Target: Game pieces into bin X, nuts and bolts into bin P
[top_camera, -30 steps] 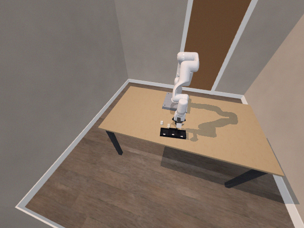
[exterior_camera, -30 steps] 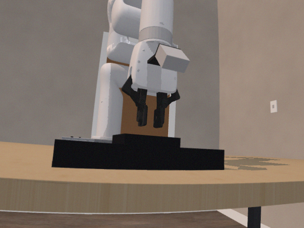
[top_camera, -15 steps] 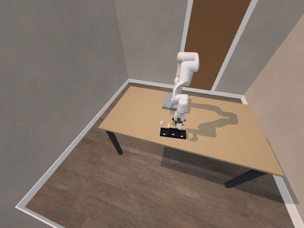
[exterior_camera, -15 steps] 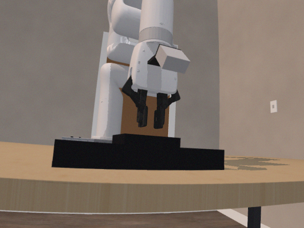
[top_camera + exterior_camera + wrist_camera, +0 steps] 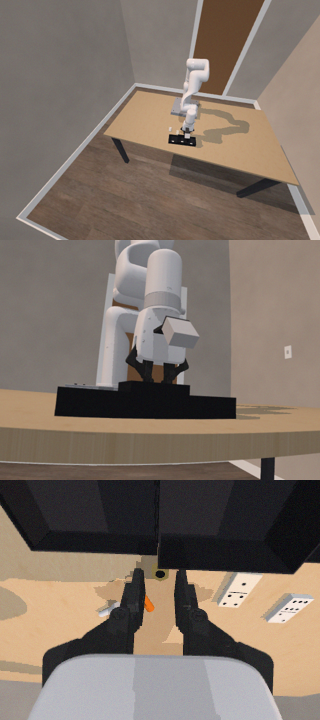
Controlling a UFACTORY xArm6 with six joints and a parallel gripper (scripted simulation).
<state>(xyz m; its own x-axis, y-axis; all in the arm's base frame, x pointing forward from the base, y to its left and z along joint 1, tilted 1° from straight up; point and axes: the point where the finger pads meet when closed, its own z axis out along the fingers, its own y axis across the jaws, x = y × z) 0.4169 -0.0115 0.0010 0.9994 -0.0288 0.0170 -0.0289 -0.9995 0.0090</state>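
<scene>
My gripper is now 30 mm above the yellow nut. The rest, counted from my hand: orange battery 40 mm behind, 20 mm to the left, 30 mm below; then black bin 70 mm ahead, 40 mm to the right, 20 mm below; then grey bolt 60 mm behind, 60 mm to the left, 30 mm below.
</scene>
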